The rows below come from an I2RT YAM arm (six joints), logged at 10 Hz.
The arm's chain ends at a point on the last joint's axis. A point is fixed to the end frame.
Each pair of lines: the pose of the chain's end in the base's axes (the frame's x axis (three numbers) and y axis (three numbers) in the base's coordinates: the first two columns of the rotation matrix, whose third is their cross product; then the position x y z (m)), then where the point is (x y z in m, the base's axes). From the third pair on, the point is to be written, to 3 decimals.
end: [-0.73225 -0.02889 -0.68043 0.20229 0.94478 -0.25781 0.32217 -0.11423 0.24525]
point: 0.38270 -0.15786 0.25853
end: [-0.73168 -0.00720 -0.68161 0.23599 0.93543 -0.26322 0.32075 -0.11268 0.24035]
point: 0.37968 -0.15834 0.25401
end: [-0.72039 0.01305 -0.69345 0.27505 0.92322 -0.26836 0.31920 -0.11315 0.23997]
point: 0.376 -0.161 0.255
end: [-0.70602 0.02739 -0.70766 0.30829 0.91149 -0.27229 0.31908 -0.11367 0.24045]
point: 0.374 -0.163 0.257
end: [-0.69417 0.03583 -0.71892 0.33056 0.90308 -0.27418 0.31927 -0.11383 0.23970]
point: 0.373 -0.164 0.258
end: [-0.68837 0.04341 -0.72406 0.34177 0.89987 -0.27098 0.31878 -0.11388 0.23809]
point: 0.372 -0.165 0.256
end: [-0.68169 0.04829 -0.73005 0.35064 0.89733 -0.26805 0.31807 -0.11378 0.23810]
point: 0.371 -0.165 0.257
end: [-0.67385 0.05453 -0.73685 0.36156 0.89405 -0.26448 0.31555 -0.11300 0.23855]
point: 0.368 -0.165 0.258
